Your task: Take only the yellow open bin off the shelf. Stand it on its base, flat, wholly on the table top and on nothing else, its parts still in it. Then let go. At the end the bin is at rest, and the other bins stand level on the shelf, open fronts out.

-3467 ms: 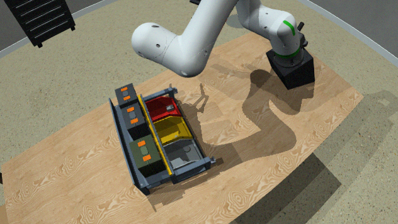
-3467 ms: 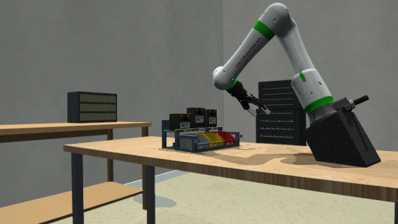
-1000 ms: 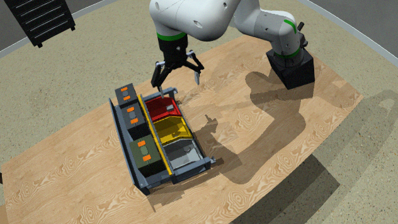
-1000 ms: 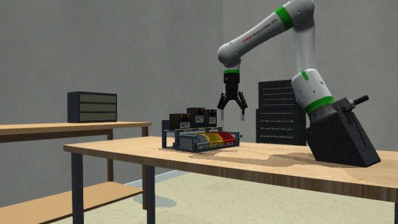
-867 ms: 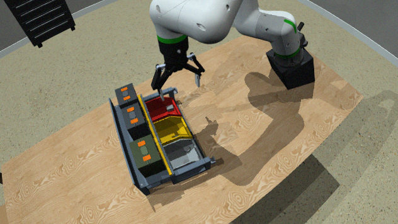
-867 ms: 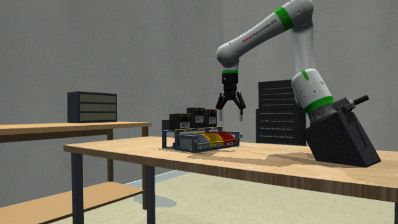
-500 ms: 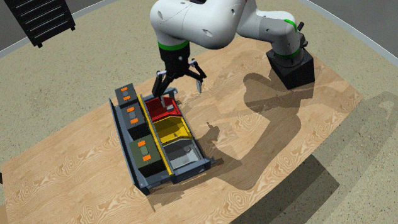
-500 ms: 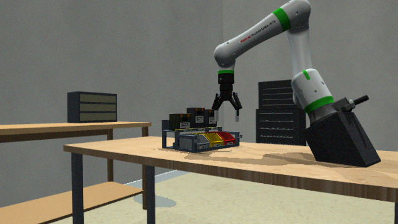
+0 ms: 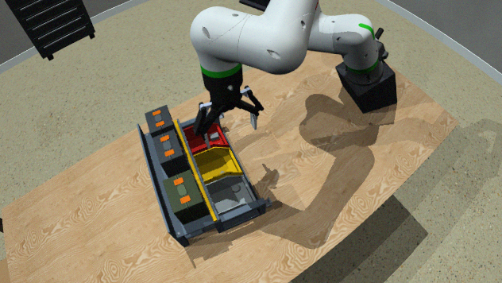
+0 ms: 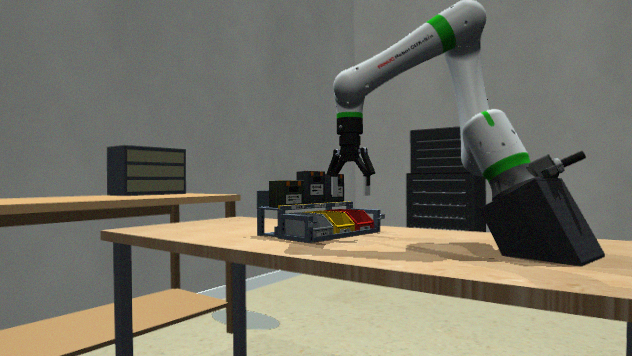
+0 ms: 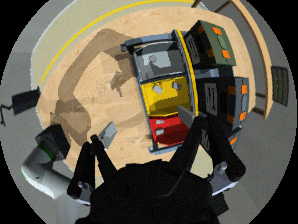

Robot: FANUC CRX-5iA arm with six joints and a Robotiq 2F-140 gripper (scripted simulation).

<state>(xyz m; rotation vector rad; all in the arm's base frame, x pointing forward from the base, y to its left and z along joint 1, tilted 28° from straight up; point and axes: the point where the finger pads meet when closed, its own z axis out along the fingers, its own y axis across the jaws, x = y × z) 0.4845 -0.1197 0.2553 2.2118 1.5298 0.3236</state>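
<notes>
The yellow open bin is 90 mm ahead of my hand, 10 mm to the right of it and 110 mm below it. From my hand the other things lie so: red bin (40 mm ahead, 120 mm to the right, 110 mm below); yellow rail (140 mm ahead, 40 mm to the right, 50 mm below); grey bin (140 mm ahead, 90 mm to the left, 110 mm below).
</notes>
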